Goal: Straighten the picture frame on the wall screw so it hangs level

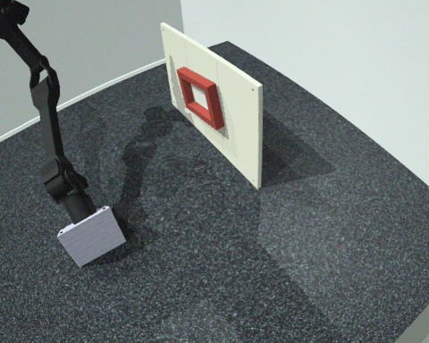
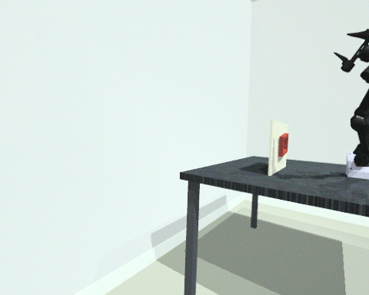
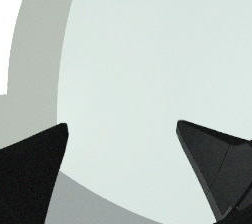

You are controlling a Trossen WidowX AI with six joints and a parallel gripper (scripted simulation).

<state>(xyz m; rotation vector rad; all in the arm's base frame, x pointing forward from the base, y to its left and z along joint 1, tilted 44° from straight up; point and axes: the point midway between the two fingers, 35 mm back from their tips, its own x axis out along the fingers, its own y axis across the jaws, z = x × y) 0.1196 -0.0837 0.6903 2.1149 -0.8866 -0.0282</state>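
Right now the picture frame is 48 cm below my gripper tip, 34 cm to the right of it and 24 cm ahead of it. Round my gripper tip: wall board: 49 cm below, 33 cm to the right, 26 cm ahead.
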